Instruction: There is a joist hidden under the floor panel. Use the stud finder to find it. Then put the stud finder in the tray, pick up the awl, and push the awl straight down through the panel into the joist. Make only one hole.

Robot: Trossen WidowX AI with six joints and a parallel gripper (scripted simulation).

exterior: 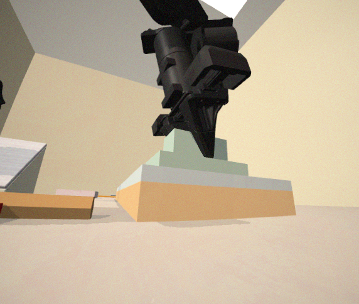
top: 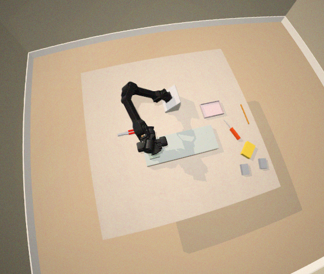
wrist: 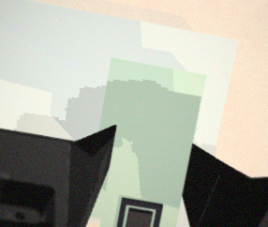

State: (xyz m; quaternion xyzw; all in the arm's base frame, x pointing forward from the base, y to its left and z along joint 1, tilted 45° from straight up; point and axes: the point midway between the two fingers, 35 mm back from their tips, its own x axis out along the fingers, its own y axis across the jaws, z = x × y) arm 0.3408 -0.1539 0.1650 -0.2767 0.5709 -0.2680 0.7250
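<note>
My gripper tip is 20 mm past the stud finder and 20 mm below it. Also, from my gripper tip: yellow block: 210 mm ahead, 670 mm to the left, 50 mm below; then pink tray: 180 mm behind, 540 mm to the left, 50 mm below; then thin orange stick: 60 mm behind, 790 mm to the left, 60 mm below.
</note>
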